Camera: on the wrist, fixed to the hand. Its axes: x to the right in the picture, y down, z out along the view.
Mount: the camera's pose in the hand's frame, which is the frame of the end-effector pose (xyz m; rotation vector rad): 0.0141 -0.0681 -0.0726 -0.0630 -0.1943 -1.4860
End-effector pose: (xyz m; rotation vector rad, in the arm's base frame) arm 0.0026 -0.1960 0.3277 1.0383 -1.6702 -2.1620
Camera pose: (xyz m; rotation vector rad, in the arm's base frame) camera 0.0554 -0.2364 0.2523 -1.4148 0.4087 1.6252
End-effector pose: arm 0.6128 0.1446 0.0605 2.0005 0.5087 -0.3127
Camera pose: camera 0.5927 0.2397 0.0349 1.1495 1.7656 -1.3161
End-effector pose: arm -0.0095 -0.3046 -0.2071 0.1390 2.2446 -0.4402
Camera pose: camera -0.0873 -0.3428 -0.1561 -1.5934 1.7811 -1.0430
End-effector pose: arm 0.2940 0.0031 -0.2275 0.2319 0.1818 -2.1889
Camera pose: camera 0.2379 0.0475 -0.2982 0.1952 -0.2784 2.5944
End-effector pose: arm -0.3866 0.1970 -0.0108 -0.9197 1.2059 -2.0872
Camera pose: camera -0.4603 0.2537 0.0274 1.6800 -0.2534 1.8994
